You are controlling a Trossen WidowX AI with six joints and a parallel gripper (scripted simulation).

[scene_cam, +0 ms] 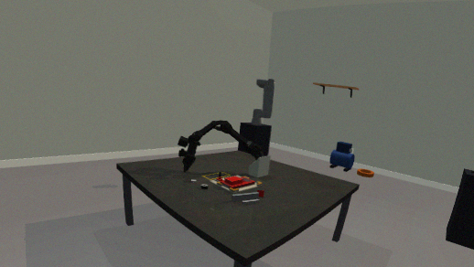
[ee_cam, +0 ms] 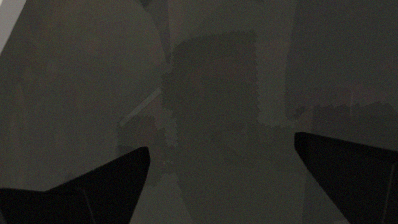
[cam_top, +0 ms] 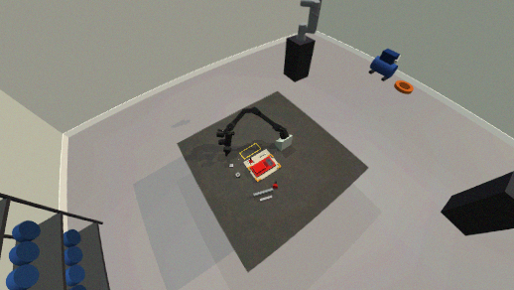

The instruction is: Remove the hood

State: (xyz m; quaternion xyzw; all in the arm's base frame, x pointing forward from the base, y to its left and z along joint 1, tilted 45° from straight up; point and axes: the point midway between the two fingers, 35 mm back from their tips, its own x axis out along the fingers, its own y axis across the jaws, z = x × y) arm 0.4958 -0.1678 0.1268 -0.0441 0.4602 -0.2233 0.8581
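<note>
The hood lies 170 mm behind my gripper tip, 290 mm to the left of it and 10 mm above it.
</note>
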